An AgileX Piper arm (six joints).
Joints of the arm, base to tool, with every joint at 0 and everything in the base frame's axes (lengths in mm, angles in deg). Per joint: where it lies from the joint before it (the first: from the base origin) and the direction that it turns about. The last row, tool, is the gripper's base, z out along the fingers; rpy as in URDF.
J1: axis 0 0 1 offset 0 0 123
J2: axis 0 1 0 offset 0 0 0
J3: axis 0 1 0 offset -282.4 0 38.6
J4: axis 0.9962 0 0.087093 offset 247.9 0 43.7
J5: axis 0 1 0 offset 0 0 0
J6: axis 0.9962 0 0.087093 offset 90.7 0 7.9
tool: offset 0 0 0 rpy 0 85.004 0
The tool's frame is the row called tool.
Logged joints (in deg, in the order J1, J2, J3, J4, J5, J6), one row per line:
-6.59, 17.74, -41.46, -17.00, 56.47, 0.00
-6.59, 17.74, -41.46, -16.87, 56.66, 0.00
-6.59, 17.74, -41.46, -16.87, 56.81, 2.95
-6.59, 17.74, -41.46, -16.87, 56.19, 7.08
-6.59, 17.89, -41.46, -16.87, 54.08, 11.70
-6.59, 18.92, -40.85, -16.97, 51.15, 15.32
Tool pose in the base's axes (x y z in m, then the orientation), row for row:
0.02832, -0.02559, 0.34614, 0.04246, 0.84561, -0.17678, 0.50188
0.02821, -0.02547, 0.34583, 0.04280, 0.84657, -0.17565, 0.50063
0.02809, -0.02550, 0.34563, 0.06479, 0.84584, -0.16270, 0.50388
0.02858, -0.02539, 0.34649, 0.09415, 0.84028, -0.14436, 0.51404
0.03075, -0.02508, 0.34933, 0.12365, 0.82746, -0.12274, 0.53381
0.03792, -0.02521, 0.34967, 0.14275, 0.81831, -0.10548, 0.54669
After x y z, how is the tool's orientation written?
As a quaternion, x y z w.
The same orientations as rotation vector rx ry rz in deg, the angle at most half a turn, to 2 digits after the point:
5.88, 117.08, -24.48
5.93, 117.27, -24.33
8.96, 117.00, -22.51
12.97, 115.72, -19.88
16.89, 113.00, -16.76
19.39, 111.14, -14.33

